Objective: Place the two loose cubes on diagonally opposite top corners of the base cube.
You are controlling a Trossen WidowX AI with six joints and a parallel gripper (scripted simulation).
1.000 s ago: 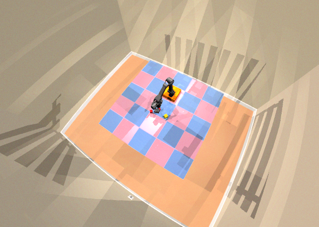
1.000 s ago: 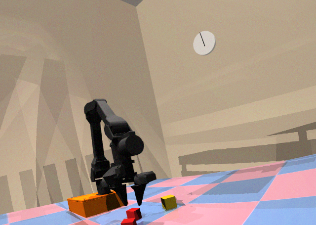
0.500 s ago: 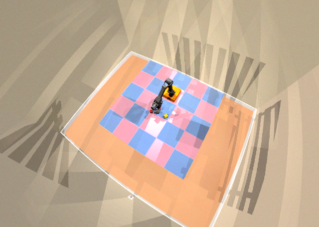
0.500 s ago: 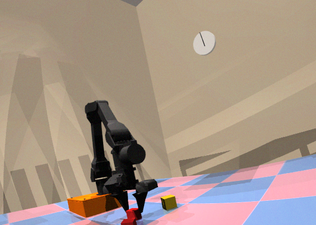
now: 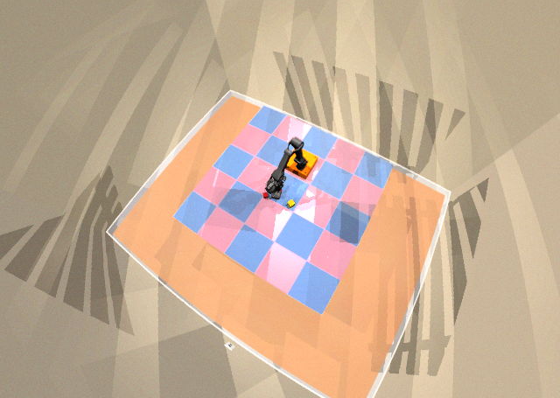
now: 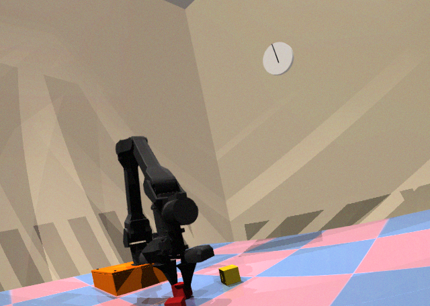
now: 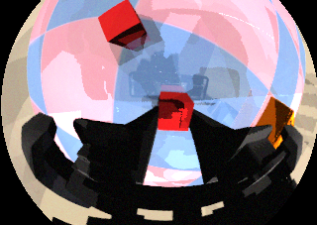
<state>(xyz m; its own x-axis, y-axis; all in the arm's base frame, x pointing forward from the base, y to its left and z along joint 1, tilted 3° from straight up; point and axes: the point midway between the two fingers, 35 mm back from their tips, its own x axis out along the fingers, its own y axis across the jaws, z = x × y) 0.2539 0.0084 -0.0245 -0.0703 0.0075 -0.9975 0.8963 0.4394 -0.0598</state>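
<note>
The yellow base cube lies 130 mm to the left of my gripper tip and 10 mm ahead of it.
</note>
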